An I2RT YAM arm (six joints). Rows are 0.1 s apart.
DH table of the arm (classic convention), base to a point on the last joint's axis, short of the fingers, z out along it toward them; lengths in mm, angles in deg. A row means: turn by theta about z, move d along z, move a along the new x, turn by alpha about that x. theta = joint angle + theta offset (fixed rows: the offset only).
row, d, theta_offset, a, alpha
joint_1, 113.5, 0, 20, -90
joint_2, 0, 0, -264, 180
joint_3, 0, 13.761, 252.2, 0
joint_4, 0, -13.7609, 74, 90
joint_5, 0, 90, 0, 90
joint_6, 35.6, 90, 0, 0
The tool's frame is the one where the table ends.
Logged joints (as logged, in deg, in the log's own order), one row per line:
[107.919 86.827 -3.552 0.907 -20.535 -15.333]
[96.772 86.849 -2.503 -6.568 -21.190 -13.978]
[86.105 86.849 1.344 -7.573 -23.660 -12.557]
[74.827 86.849 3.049 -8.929 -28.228 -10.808]
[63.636 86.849 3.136 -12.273 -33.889 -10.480]
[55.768 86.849 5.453 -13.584 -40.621 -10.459]
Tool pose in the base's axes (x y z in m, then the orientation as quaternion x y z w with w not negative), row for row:
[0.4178 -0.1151 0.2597 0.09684 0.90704 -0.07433 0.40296]
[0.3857 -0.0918 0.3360 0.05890 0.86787 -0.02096 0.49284]
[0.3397 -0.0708 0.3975 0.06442 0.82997 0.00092 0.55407]
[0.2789 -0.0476 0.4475 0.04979 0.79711 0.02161 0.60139]
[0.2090 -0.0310 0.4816 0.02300 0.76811 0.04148 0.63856]
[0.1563 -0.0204 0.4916 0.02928 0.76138 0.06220 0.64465]
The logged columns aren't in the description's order. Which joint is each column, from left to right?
Columns, left to right: joint_2, joint_3, joint_6, joint_5, joint_4, joint_1.
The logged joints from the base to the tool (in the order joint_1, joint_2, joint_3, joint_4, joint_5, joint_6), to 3 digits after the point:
[-15.333 107.919 86.827 -20.535 0.907 -3.552]
[-13.978 96.772 86.849 -21.190 -6.568 -2.503]
[-12.557 86.105 86.849 -23.660 -7.573 1.344]
[-10.808 74.827 86.849 -28.228 -8.929 3.049]
[-10.480 63.636 86.849 -33.889 -12.273 3.136]
[-10.459 55.768 86.849 -40.621 -13.584 5.453]

